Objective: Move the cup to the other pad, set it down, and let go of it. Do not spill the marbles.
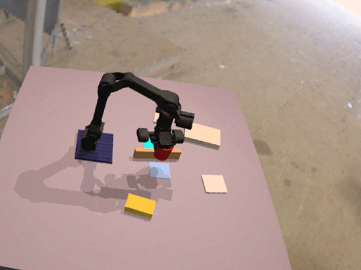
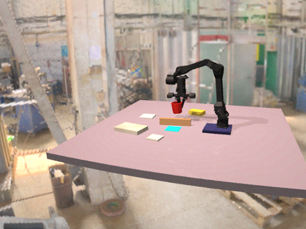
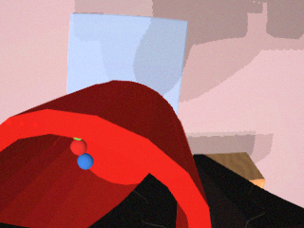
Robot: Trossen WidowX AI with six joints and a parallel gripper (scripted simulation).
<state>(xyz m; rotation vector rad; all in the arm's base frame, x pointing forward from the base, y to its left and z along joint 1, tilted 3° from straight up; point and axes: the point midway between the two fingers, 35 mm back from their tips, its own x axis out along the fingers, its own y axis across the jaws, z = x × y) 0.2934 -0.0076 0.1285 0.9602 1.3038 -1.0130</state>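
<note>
My gripper tip is now 4 cm short of the blue marble, 2 cm to the right of it and 2 cm above it. Round my gripper tip: wooden bar 2 cm ahead, 7 cm to the left, 9 cm below; red cup 3 cm ahead, 1 cm to the left; green marble 5 cm ahead, 1 cm to the left, 2 cm below.
</note>
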